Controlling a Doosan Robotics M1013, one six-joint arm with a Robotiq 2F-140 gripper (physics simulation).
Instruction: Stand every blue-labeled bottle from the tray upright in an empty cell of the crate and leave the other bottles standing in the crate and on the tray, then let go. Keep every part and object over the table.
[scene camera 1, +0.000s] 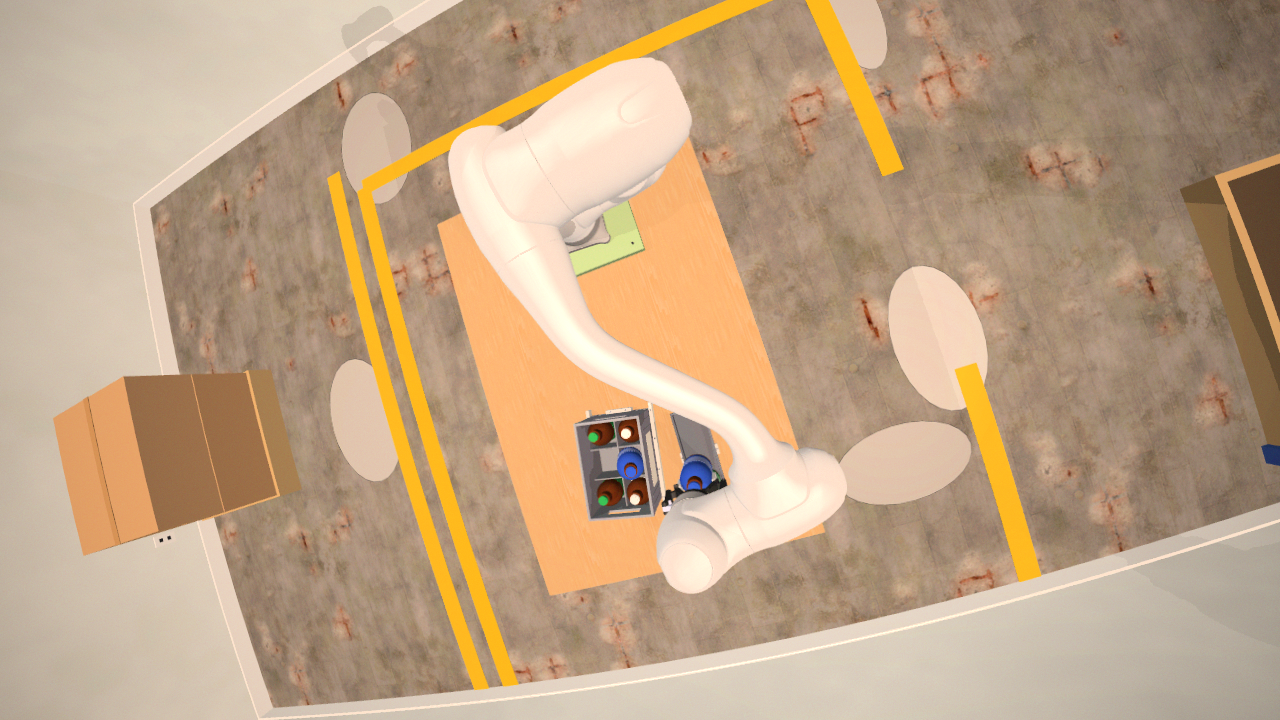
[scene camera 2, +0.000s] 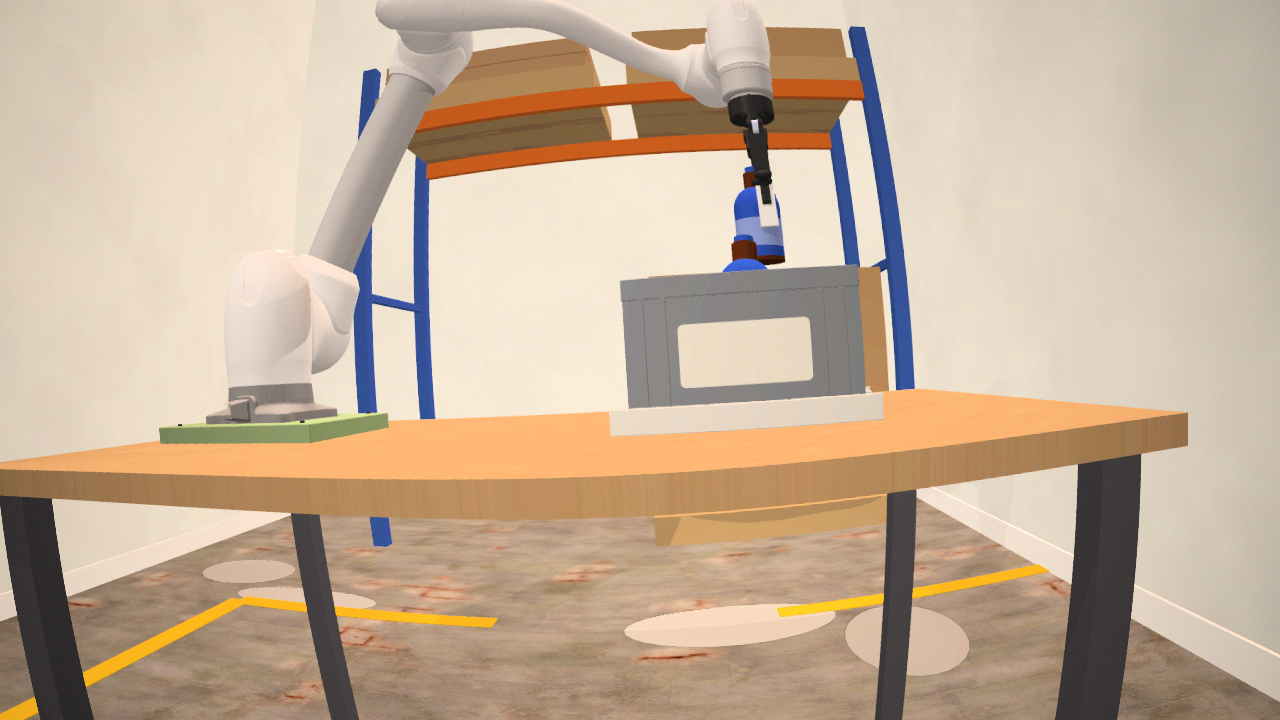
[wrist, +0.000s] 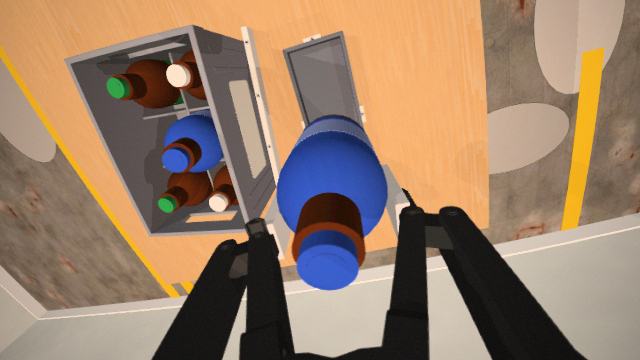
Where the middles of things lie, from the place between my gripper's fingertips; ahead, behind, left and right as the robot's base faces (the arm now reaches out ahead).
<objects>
My hand is 330 mm to the left of the white crate rail (scene camera 2: 861, 407), 260 mm above it and 60 mm past it.
</objects>
